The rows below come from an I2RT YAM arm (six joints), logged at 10 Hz.
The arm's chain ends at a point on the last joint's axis. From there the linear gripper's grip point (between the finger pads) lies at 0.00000 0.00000 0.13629 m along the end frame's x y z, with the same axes.
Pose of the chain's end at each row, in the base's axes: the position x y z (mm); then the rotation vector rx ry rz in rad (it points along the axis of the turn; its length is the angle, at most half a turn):
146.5 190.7 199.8 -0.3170 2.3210 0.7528
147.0 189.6 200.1 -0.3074 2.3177 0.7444
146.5 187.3 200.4 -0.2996 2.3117 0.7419
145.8 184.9 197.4 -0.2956 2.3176 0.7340
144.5 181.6 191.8 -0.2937 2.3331 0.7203
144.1 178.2 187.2 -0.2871 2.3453 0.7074
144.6 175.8 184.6 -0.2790 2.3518 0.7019
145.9 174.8 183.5 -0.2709 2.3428 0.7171
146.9 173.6 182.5 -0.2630 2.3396 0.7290
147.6 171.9 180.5 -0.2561 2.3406 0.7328
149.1 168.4 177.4 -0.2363 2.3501 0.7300
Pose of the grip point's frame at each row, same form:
217.9 271.6 116.6 -0.3170 2.3210 0.7528
219.6 269.7 117.0 -0.3074 2.3177 0.7444
220.1 267.0 117.9 -0.2996 2.3117 0.7419
219.4 263.8 114.2 -0.2956 2.3176 0.7340
217.6 259.1 106.8 -0.2937 2.3331 0.7203
217.0 254.3 100.8 -0.2871 2.3453 0.7074
217.5 251.1 97.5 -0.2790 2.3518 0.7019
219.2 251.2 97.8 -0.2709 2.3428 0.7171
220.3 250.8 97.5 -0.2630 2.3396 0.7290
221.0 249.2 95.6 -0.2561 2.3406 0.7328
222.6 244.7 91.7 -0.2363 2.3501 0.7300

